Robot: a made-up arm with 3 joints. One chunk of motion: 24 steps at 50 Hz.
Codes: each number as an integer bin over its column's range. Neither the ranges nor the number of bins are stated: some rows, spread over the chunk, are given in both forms.
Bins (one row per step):
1: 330 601 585
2: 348 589 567
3: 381 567 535
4: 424 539 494
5: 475 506 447
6: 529 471 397
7: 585 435 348
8: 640 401 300
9: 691 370 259
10: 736 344 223
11: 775 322 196
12: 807 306 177
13: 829 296 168
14: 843 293 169
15: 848 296 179
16: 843 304 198
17: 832 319 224
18: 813 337 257
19: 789 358 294
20: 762 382 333
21: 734 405 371
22: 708 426 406
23: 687 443 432
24: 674 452 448
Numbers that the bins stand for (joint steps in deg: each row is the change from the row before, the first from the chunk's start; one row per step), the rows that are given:
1: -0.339 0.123 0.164
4: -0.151 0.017 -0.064
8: 0.281 -0.218 -0.549
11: 0.552 -0.352 -0.810
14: 0.688 -0.401 -0.877
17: 0.666 -0.357 -0.739
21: 0.469 -0.211 -0.372
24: 0.349 -0.131 -0.179
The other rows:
2: -0.303 0.102 0.119
3: -0.237 0.065 0.039
5: -0.049 -0.039 -0.181
6: 0.059 -0.098 -0.307
7: 0.171 -0.160 -0.429
9: 0.383 -0.270 -0.652
10: 0.473 -0.315 -0.742
12: 0.616 -0.379 -0.857
13: 0.660 -0.396 -0.880
15: 0.698 -0.396 -0.852
16: 0.688 -0.383 -0.805
18: 0.628 -0.327 -0.657
19: 0.580 -0.291 -0.564
20: 0.526 -0.250 -0.467
22: 0.417 -0.175 -0.284
23: 0.375 -0.146 -0.219

